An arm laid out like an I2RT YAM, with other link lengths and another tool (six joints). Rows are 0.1 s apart.
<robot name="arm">
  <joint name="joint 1" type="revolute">
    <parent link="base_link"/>
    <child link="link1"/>
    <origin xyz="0 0 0.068" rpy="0 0 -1.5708"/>
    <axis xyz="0 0 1"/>
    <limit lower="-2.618" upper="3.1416"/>
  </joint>
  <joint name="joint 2" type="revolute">
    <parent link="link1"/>
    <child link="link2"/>
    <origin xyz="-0.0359 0.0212 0.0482" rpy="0 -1.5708 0"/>
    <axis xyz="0 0 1"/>
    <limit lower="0" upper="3.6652"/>
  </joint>
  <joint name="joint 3" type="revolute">
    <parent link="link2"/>
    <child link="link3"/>
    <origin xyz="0 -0.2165 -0.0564" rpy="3.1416 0 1.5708"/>
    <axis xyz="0 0 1"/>
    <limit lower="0" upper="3.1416"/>
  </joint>
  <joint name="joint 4" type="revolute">
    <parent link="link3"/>
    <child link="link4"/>
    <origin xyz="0.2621 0.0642 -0.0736" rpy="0 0 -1.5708"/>
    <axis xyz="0 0 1"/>
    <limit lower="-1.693" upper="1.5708"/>
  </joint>
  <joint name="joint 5" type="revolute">
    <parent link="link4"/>
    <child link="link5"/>
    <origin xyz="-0.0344 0.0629 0.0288" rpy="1.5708 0 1.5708"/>
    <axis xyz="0 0 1"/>
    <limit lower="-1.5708" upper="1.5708"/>
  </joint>
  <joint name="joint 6" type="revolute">
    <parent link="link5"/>
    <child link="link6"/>
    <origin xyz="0.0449 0 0.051" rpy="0 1.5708 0"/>
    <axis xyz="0 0 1"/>
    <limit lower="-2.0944" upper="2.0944"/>
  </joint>
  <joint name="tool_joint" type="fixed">
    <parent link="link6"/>
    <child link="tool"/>
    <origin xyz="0.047 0.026 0.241" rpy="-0.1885 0 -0.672"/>
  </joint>
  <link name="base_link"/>
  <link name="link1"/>
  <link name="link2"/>
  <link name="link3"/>
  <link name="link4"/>
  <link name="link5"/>
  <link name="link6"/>
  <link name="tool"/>
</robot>
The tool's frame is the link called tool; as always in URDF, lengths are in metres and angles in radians.
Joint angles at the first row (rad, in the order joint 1, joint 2, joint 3, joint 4, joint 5, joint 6):
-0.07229 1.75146 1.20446 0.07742 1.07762 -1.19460
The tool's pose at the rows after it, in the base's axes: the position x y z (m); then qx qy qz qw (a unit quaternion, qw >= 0):
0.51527 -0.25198 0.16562 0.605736 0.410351 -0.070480 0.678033
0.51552 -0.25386 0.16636 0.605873 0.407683 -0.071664 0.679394
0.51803 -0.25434 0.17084 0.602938 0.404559 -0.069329 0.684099
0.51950 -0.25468 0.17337 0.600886 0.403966 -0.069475 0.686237
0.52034 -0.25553 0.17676 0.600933 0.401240 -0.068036 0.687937
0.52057 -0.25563 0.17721 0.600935 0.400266 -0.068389 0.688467
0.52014 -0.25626 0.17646 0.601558 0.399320 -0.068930 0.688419
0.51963 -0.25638 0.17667 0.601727 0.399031 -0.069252 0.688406
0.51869 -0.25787 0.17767 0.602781 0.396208 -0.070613 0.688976
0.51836 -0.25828 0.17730 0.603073 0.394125 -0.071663 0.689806
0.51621 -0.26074 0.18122 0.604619 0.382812 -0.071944 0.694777
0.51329 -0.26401 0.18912 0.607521 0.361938 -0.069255 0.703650
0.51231 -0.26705 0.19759 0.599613 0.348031 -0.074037 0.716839
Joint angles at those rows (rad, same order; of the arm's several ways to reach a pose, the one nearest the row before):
-0.07668 1.75898 1.20740 0.08376 1.08025 -1.19618
-0.07933 1.76476 1.21123 0.09174 1.08328 -1.19901
-0.08050 1.76726 1.21248 0.11958 1.08321 -1.21654
-0.08110 1.76971 1.21602 0.13157 1.08396 -1.22848
-0.08264 1.76992 1.22272 0.13344 1.08381 -1.23010
-0.08207 1.77237 1.22527 0.13475 1.08616 -1.23008
-0.08282 1.77425 1.22475 0.13585 1.08750 -1.22786
-0.08283 1.77280 1.22393 0.13463 1.08835 -1.22716
-0.08430 1.77442 1.22736 0.13302 1.09272 -1.22412
-0.08356 1.77863 1.22761 0.13838 1.09774 -1.22295
-0.08398 1.78190 1.22712 0.15833 1.11232 -1.21889
-0.08357 1.78722 1.22907 0.19227 1.13515 -1.20847
-0.08436 1.79863 1.21463 0.29633 1.15945 -1.26698

